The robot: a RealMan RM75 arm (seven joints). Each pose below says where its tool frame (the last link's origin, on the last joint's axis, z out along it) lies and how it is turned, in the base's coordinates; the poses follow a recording.
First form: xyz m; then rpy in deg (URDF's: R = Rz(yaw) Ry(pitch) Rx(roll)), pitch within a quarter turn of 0, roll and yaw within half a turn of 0.
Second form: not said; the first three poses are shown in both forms.
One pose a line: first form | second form
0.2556 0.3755 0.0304 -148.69 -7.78 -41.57 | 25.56 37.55 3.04 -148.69 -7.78 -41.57
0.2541 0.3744 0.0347 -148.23 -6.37 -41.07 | 25.41 37.44 3.47 -148.23 -6.37 -41.07
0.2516 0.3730 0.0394 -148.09 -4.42 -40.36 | 25.16 37.30 3.94 -148.09 -4.42 -40.36
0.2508 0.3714 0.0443 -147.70 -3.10 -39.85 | 25.08 37.14 4.43 -147.70 -3.10 -39.85
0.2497 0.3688 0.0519 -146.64 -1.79 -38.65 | 24.97 36.88 5.19 -146.64 -1.79 -38.65
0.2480 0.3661 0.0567 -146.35 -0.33 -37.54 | 24.80 36.61 5.67 -146.35 -0.33 -37.54
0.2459 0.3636 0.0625 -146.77 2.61 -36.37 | 24.59 36.36 6.25 -146.77 2.61 -36.37
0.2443 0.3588 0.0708 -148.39 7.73 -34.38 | 24.43 35.88 7.08 -148.39 7.73 -34.38
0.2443 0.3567 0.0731 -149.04 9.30 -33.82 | 24.43 35.67 7.31 -149.04 9.30 -33.82
